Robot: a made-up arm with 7 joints. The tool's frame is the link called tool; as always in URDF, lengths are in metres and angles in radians. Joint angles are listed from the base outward.
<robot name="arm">
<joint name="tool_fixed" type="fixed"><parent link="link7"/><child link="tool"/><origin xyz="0 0 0" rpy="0 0 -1.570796"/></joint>
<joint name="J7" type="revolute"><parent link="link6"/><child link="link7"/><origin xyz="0.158 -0.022 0.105" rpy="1.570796 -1.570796 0"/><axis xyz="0 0 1"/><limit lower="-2.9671" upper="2.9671"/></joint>
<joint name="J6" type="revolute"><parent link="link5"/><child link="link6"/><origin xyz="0 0.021 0.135" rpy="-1.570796 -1.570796 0"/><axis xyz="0 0 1"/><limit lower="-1.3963" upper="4.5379"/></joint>
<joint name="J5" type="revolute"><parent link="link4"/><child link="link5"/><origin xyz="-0.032 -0.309 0.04" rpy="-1.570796 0 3.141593"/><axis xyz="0 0 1"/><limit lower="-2.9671" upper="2.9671"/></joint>
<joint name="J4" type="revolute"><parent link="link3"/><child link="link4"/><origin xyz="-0.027 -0.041 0.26" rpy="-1.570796 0 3.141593"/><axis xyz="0 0 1"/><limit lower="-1.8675" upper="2.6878"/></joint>
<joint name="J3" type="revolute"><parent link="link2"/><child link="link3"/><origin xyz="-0.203 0 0.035" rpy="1.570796 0 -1.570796"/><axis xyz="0 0 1"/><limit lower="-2.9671" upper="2.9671"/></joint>
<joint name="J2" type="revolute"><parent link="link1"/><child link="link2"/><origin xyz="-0.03 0 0.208" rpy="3.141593 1.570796 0"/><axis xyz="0 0 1"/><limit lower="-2.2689" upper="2.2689"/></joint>
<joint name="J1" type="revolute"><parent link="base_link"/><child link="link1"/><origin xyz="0 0 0.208" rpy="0 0 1.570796"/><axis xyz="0 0 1"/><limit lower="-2.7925" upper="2.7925"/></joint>
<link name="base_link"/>
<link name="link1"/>
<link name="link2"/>
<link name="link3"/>
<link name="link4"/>
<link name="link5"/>
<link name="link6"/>
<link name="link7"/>
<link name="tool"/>
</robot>
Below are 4 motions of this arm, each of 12 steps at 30 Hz.
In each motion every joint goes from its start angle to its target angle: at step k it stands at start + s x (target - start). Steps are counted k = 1, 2, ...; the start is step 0. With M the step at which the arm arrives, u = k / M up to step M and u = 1 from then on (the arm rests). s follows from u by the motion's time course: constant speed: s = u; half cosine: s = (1 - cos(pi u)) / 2; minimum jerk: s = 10 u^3 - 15 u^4 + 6 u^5.
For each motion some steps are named. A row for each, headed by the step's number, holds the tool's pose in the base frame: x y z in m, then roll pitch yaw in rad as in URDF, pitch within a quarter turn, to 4 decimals.
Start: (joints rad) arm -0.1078 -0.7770 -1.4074 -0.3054 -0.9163 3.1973 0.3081
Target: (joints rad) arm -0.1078 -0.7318 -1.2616 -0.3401 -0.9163 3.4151 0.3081
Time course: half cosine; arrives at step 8
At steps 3, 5, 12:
3: 0.4648 0.0709 0.9388 2.4826 0.5459 -3.0283
5: 0.4407 0.0642 0.9597 2.5098 0.5097 -2.9365
12: 0.4218 0.0580 0.9763 2.5327 0.4814 -2.8624

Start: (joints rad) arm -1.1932 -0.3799 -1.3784 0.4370 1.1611 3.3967 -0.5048
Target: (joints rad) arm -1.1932 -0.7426 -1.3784 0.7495 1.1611 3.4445 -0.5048
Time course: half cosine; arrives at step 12
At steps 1, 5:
1: -0.1372 -0.4218 1.0135 -1.1548 0.7277 0.3669
5: -0.1337 -0.4933 0.9405 -0.9837 0.6342 0.4227

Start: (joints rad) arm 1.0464 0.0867 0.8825 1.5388 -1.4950 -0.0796 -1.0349
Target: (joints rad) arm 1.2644 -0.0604 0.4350 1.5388 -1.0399 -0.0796 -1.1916
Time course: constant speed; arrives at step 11
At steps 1, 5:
1: -0.2020 0.5029 1.0781 1.6919 0.9700 1.9367
5: -0.1144 0.5605 1.0508 2.1059 1.0139 2.2219

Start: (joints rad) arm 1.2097 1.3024 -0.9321 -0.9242 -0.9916 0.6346 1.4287
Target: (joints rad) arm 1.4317 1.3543 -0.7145 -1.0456 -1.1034 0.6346 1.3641
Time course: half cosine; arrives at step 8
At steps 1, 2, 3, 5, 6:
1: -0.6402 -0.5282 0.3322 -2.9623 1.0866 1.6908
2: -0.6226 -0.5399 0.3150 -3.0018 1.0738 1.6833
3: -0.5952 -0.5563 0.2894 -3.0580 1.0534 1.6759
5: -0.5258 -0.5887 0.2306 3.1048 1.0009 1.6753
6: -0.4945 -0.5996 0.2064 3.0583 0.9772 1.6816

